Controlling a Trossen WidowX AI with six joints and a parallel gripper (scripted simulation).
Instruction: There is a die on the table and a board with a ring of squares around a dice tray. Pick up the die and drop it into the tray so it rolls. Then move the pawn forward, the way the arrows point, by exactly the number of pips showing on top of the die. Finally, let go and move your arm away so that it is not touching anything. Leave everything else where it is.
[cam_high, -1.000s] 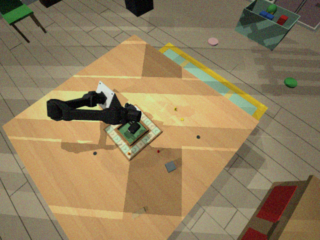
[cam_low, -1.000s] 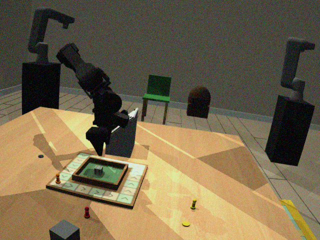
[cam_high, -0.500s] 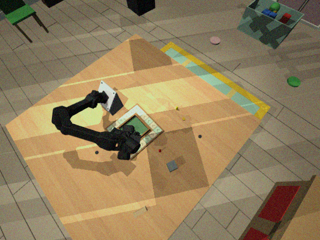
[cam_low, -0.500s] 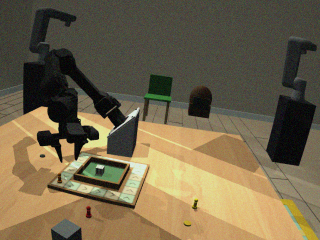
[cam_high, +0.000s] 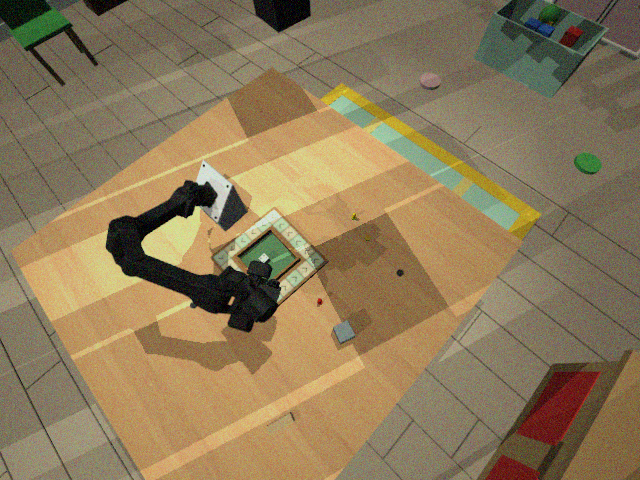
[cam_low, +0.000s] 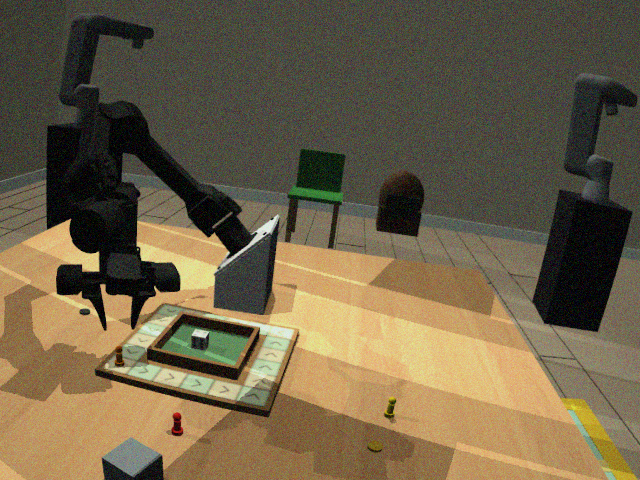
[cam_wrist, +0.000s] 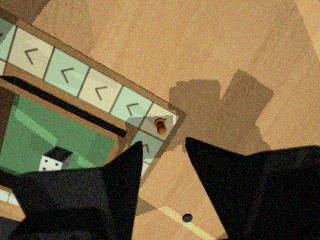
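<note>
The orange pawn lies 5 cm below my gripper tip. The rest, counted from my gripper tip: green tray: 12 cm behind, 10 cm to the left, 7 cm below; white die: 12 cm behind, 9 cm to the left, 5 cm below; red pawn: 15 cm to the left, 10 cm ahead, 6 cm below.
</note>
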